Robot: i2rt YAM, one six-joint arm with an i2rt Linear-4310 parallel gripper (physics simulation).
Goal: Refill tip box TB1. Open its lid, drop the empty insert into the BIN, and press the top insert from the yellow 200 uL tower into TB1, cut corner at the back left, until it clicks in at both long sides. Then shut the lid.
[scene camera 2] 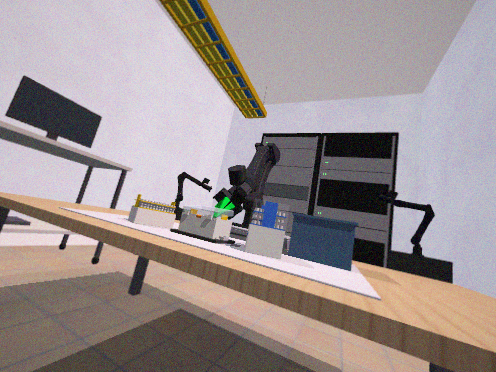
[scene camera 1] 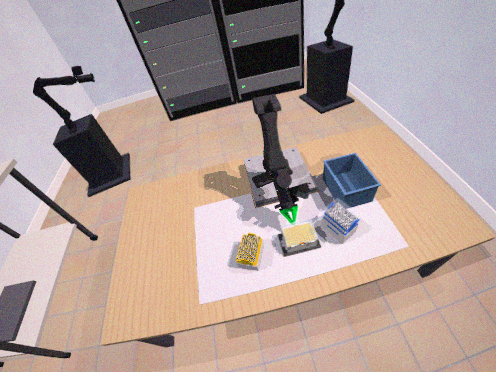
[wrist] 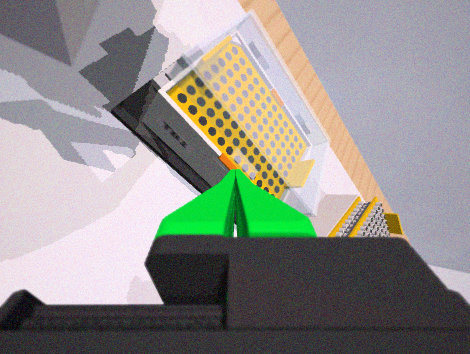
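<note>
Tip box TB1 sits in its dark holder on the mat. Its yellow insert is inside, with empty holes. The clear lid lies over most of the insert. In the wrist view its robot-side edge stands in from the box rim, leaving some hole rows uncovered; it looks slightly tilted up. My gripper is shut and empty, its green tips at the robot-side long edge of TB1. Contact with the lid is unclear. The yellow tower stands left of TB1. The blue BIN is at the right.
A blue tip tower stands right of TB1, between it and the BIN. A white mat lies under the boxes on the wooden table. The table's front edge runs beyond TB1. Two other arms stand on pedestals behind the table.
</note>
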